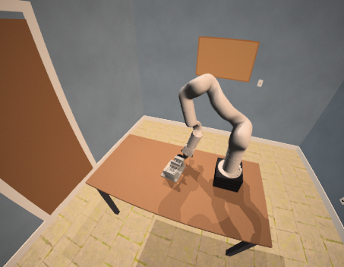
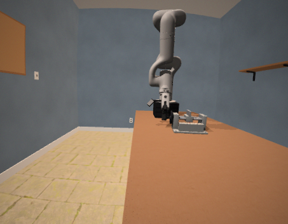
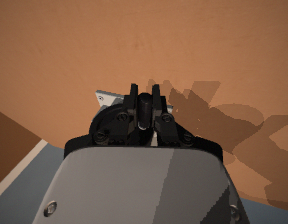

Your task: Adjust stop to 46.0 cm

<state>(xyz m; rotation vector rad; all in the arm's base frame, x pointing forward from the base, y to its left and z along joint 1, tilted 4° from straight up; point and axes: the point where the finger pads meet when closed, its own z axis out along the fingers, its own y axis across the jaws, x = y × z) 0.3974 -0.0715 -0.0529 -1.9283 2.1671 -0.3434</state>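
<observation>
The black handwheel is 20 mm to the left of my hand and 10 mm ahead of it. From my hand the other things lie so: dark round handwheel handle 10 mm to the left.
</observation>
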